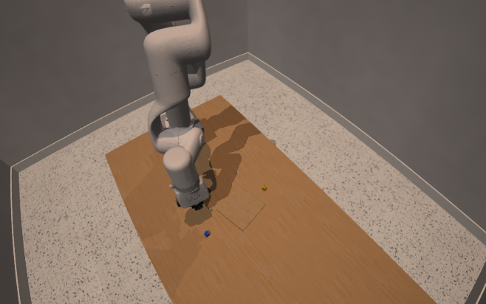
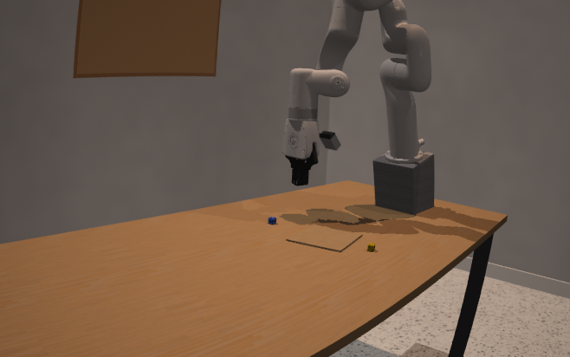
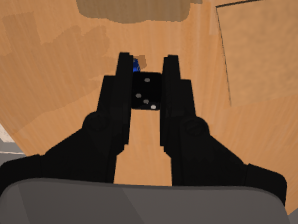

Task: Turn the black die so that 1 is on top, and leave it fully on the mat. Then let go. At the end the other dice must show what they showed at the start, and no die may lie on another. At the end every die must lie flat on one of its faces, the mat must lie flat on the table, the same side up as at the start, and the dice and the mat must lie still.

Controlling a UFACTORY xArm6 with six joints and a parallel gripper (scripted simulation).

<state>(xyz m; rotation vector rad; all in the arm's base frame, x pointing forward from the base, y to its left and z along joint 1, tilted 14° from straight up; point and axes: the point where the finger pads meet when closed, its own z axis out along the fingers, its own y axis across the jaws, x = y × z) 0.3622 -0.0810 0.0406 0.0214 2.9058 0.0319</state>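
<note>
Now: hand 110 mm above the blue die, 70 mm short of it and 20 mm to the left of it. Round my hand: yellow die 280 mm to the left, 110 mm below, 10 mm ahead; then tan mat 150 mm to the left, 120 mm below, 40 mm ahead; then black die 10 mm below, 10 mm ahead.
</note>
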